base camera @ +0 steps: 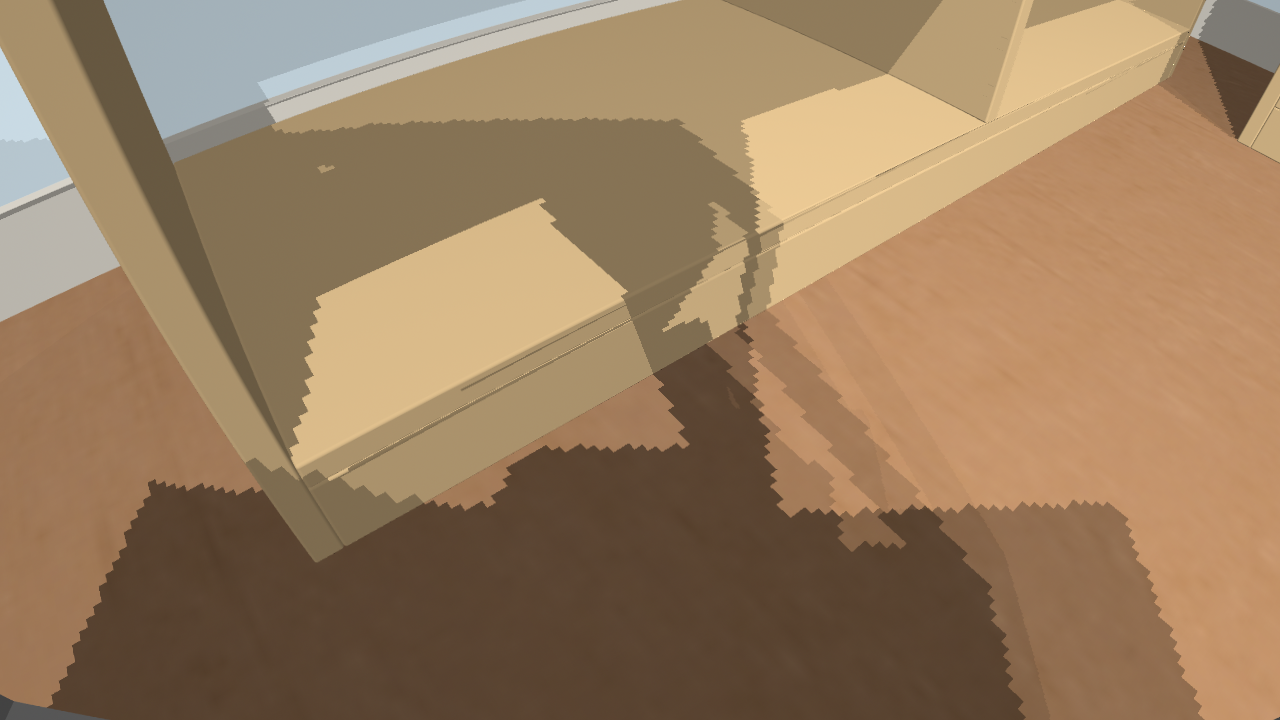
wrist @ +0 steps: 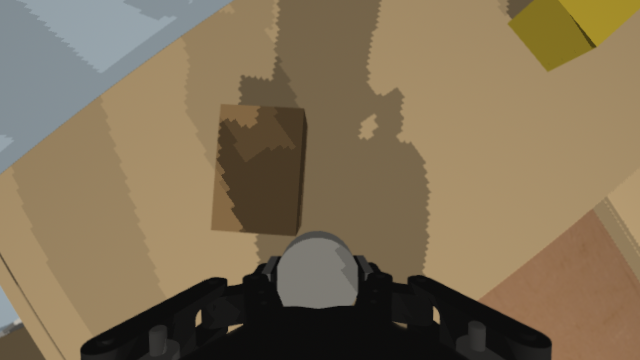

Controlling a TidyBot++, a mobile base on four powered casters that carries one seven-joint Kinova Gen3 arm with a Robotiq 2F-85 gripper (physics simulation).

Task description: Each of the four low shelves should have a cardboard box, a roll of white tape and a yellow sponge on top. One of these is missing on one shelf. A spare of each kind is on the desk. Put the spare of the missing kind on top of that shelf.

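Frame: origin at the arm's base, x ahead, y left, z up, level; centimetres.
Where they show: gripper, fingertip midpoint: (wrist: pixel 317 270).
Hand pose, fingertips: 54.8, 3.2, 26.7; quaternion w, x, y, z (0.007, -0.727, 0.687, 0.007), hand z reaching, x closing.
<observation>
Things, the pixels of their top centre, and the offset from my fingertips, as dx, dy, dz. "pt": a spot on its surface instead. Level surfaces: height alone.
- white tape, top centre: (wrist: pixel 317 280) +0.2, +0.0, +2.4
- low wooden shelf, surface height: dz -5.4
- cardboard box, top centre: (wrist: pixel 257 169) +6.7, +4.6, -0.4
- yellow sponge, surface spot: (wrist: pixel 552 35) pt +20.1, -19.7, -2.9
- divider, surface spot: (base camera: pixel 962 62) pt +12.6, -30.1, -54.3
- Reddish floor, surface height: dz -66.4
My gripper (wrist: pixel 317 270) is shut on the roll of white tape (wrist: pixel 318 275), which shows as a pale round shape between the fingers at the bottom of the wrist view. Below it is the top of a low wooden shelf (wrist: pixel 480 165). A cardboard box (wrist: pixel 260 175) stands on that top, just ahead and left of the roll in the wrist view, partly in shadow. A yellow sponge (wrist: pixel 552 35) lies on the same top at the upper right, cut off by the view's edge. How high the roll hangs over the top is hard to tell.
In the base camera view, a low wooden shelf unit (base camera: pixel 572 394) stands close in front, with an upright side panel (base camera: pixel 170 268) at the left and a divider (base camera: pixel 962 62) farther right. Reddish floor (base camera: pixel 1074 313) lies before it. A pale wall (base camera: pixel 358 44) is behind it.
</observation>
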